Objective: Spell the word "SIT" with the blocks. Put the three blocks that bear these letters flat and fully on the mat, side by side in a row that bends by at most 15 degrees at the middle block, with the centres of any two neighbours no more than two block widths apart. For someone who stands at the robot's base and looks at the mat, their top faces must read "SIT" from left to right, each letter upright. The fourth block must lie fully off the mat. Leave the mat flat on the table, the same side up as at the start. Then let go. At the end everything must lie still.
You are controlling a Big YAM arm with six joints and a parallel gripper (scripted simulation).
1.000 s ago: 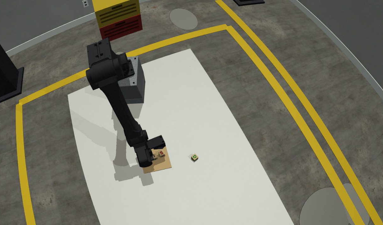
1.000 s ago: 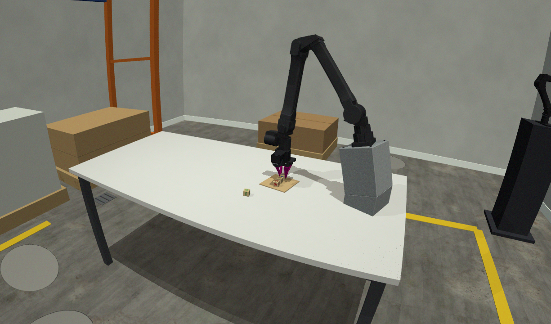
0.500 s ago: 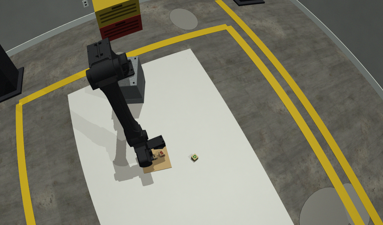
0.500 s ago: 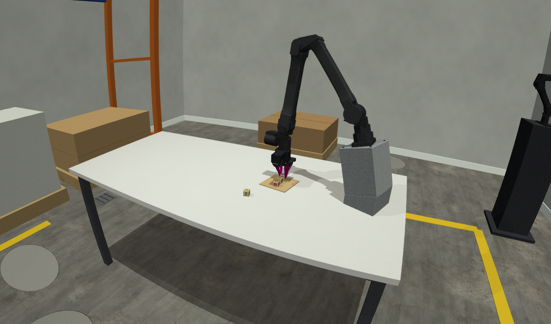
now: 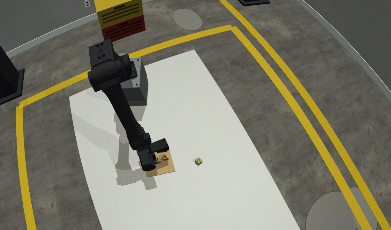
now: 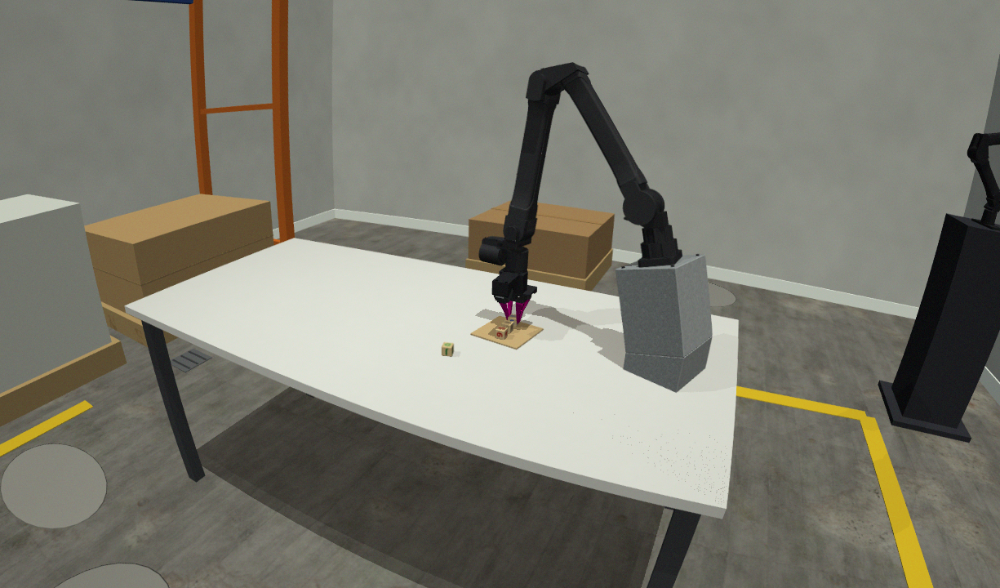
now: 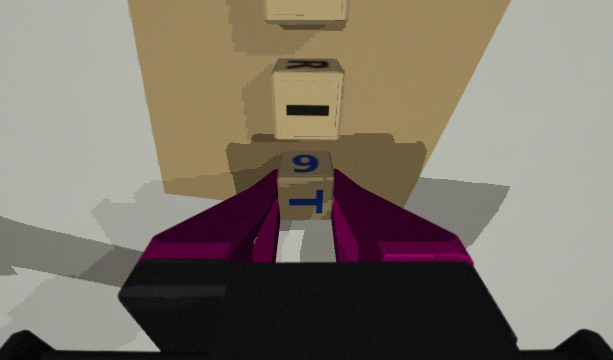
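My gripper is now right at the T block. From my hand the other things lie so: S block: 8 cm to the left, 1 cm behind; then I block: 4 cm to the left; then tan mat: 4 cm to the left, 2 cm below.
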